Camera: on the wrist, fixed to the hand. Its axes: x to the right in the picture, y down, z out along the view.
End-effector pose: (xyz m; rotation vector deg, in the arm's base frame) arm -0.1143 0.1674 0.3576 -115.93 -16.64 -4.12
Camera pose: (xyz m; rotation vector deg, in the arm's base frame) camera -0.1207 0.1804 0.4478 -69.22 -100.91 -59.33
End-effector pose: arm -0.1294 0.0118 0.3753 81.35 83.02 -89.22
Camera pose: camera -0.2020 0.0630 0.3966 0.86 -114.94 97.39
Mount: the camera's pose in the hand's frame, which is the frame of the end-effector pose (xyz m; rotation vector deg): 0.0120 -0.0858 -0.0290 5.39 1.83 -92.69
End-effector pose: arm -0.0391 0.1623 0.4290 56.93 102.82 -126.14
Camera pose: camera -0.0787 0.2166 0.4909 26.28 -85.55 79.01
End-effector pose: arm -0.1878 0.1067 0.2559 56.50 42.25 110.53
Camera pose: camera -0.1818 0.1551 0.1787 7.89 63.95 27.21
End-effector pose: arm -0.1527 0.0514 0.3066 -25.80 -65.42 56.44
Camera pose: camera -0.0897 0.0213 0.3655 31.11 -57.51 -22.72
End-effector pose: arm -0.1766 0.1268 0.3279 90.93 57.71 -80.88
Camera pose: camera -0.2434 0.1877 0.3150 -27.32 -115.00 108.96
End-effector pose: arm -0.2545 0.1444 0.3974 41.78 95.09 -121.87
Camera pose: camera -0.3069 0.1949 0.4527 32.40 -79.60 94.17
